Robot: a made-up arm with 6 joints. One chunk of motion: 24 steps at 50 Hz.
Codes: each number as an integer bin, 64 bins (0 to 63) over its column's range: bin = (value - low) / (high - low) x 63, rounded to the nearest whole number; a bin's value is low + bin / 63 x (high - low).
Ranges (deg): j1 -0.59..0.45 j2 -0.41..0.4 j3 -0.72..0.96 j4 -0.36..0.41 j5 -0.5..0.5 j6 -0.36..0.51
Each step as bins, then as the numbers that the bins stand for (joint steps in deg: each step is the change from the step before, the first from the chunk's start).
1 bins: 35 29 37 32 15 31
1 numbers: -0.012 -0.037 0.267 0.031 -0.262 0.068
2 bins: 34 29 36 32 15 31
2 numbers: -0.029 -0.037 0.240 0.031 -0.262 0.068
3 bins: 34 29 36 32 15 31
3 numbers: -0.029 -0.037 0.240 0.031 -0.262 0.068
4 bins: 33 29 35 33 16 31
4 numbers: -0.045 -0.037 0.213 0.043 -0.246 0.068
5 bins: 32 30 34 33 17 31
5 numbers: -0.062 -0.024 0.187 0.043 -0.230 0.068
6 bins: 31 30 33 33 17 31
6 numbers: -0.078 -0.024 0.160 0.043 -0.230 0.068
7 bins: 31 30 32 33 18 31
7 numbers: -0.078 -0.024 0.133 0.043 -0.214 0.068
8 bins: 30 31 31 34 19 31
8 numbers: -0.095 -0.011 0.107 0.056 -0.198 0.068
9 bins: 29 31 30 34 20 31
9 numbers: -0.111 -0.011 0.080 0.056 -0.183 0.068
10 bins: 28 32 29 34 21 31
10 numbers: -0.128 0.001 0.053 0.056 -0.167 0.068
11 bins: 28 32 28 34 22 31
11 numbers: -0.128 0.001 0.027 0.056 -0.151 0.068
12 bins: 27 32 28 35 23 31
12 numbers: -0.144 0.001 0.027 0.068 -0.135 0.068
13 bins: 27 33 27 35 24 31
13 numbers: -0.144 0.014 0.000 0.068 -0.119 0.068
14 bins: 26 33 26 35 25 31
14 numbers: -0.161 0.014 -0.027 0.068 -0.103 0.068
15 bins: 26 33 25 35 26 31
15 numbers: -0.161 0.014 -0.053 0.068 -0.087 0.068
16 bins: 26 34 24 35 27 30
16 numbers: -0.161 0.027 -0.080 0.068 -0.071 0.054
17 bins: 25 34 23 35 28 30
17 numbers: -0.177 0.027 -0.107 0.068 -0.056 0.054
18 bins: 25 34 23 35 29 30
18 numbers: -0.177 0.027 -0.107 0.068 -0.040 0.054
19 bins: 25 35 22 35 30 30
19 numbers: -0.177 0.040 -0.133 0.068 -0.024 0.054
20 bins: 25 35 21 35 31 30
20 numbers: -0.177 0.040 -0.160 0.068 -0.008 0.054
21 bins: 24 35 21 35 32 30
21 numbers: -0.194 0.040 -0.160 0.068 0.008 0.054
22 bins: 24 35 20 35 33 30
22 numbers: -0.194 0.040 -0.187 0.068 0.024 0.054
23 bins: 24 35 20 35 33 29
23 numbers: -0.194 0.040 -0.187 0.068 0.024 0.040
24 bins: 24 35 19 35 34 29
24 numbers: -0.194 0.040 -0.213 0.068 0.040 0.040
